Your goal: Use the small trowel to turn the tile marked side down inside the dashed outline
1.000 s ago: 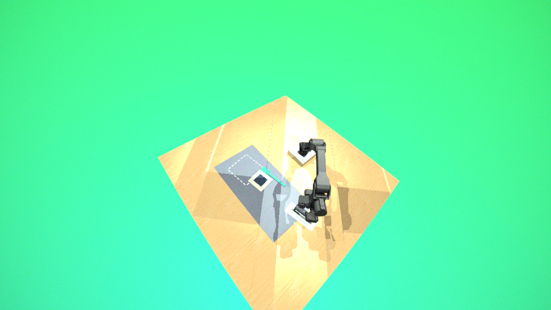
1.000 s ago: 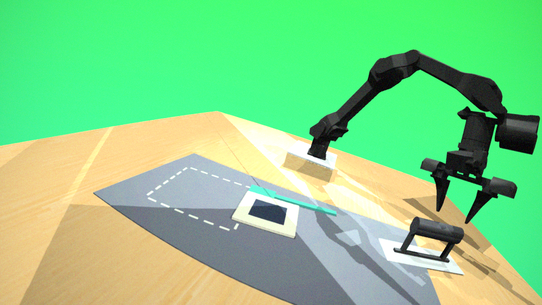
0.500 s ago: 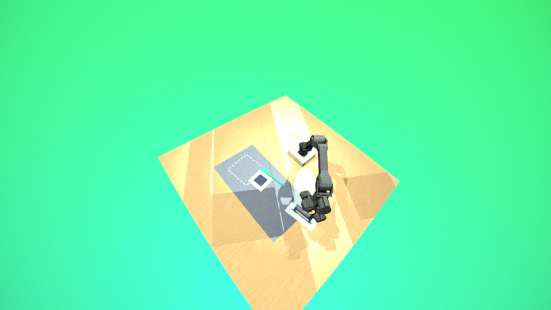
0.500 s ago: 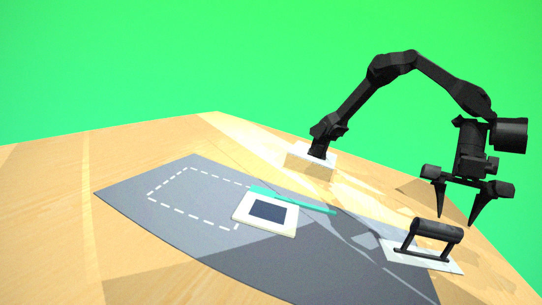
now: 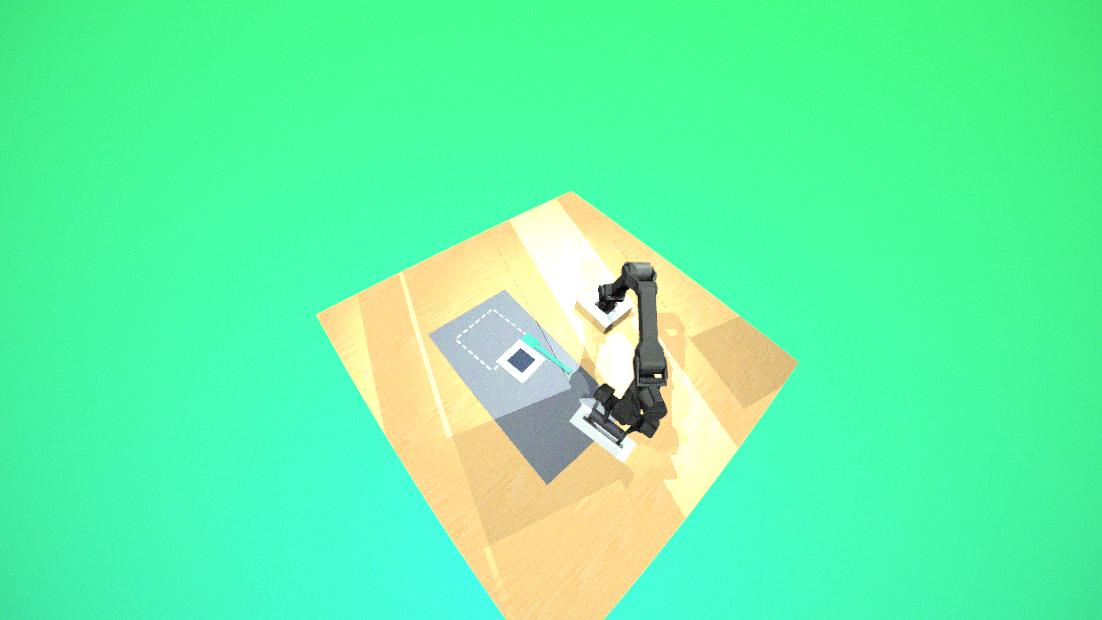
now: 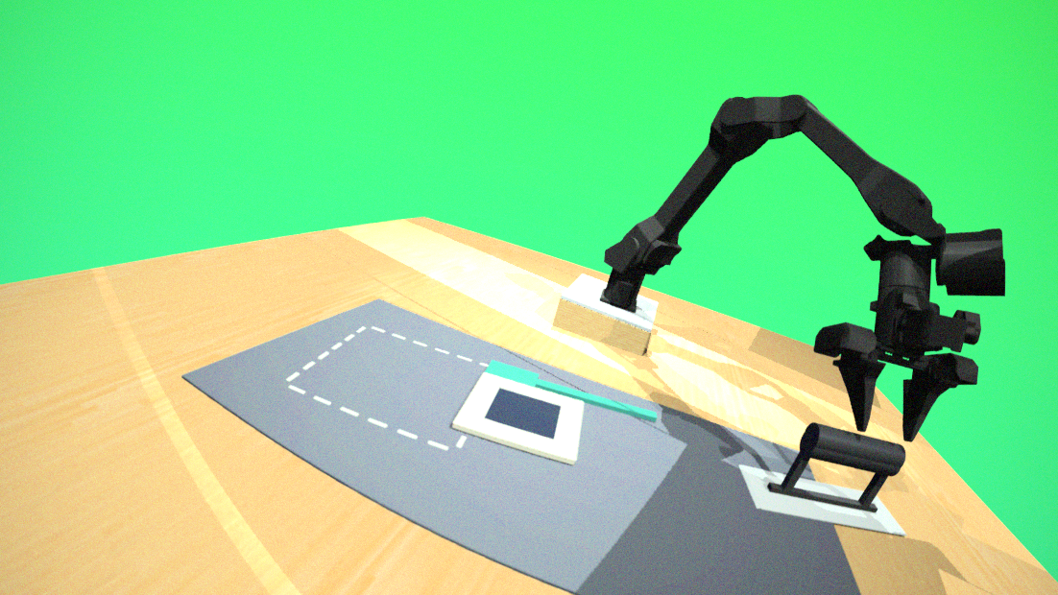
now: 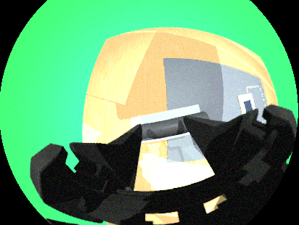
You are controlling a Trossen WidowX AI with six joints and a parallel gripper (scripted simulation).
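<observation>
The small trowel is 1 cm behind my gripper tip, 4 cm to the right of it and 6 cm below it. From my gripper tip the other things lie so: tile (37 cm to the right, 9 cm below); then thin teal strip (8 cm behind, 36 cm to the right, 10 cm below); then grey mat (3 cm ahead, 34 cm to the right, 12 cm below).
</observation>
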